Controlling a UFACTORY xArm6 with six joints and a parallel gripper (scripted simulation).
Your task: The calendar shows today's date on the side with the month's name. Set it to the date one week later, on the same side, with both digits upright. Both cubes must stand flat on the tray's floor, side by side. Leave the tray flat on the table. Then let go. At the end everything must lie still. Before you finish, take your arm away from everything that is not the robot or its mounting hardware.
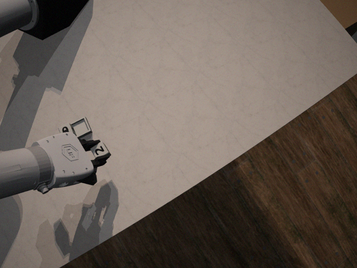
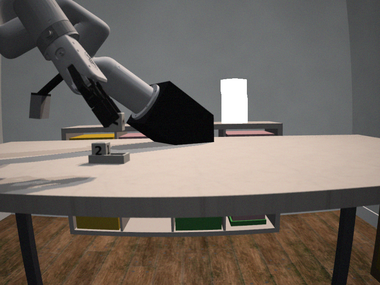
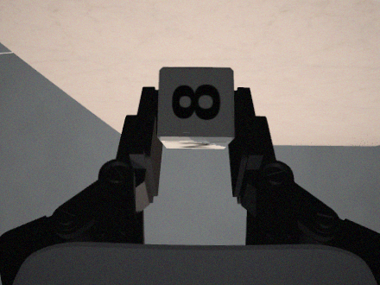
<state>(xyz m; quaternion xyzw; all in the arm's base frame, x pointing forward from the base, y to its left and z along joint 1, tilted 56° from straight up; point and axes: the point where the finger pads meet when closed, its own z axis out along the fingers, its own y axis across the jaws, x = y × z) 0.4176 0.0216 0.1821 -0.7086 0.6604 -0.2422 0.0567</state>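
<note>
Right now the grey tray is 11 cm behind my hand and 9 cm below it. The rest, counted from my hand: white cube: 2 cm below, 1 cm to the left.
</note>
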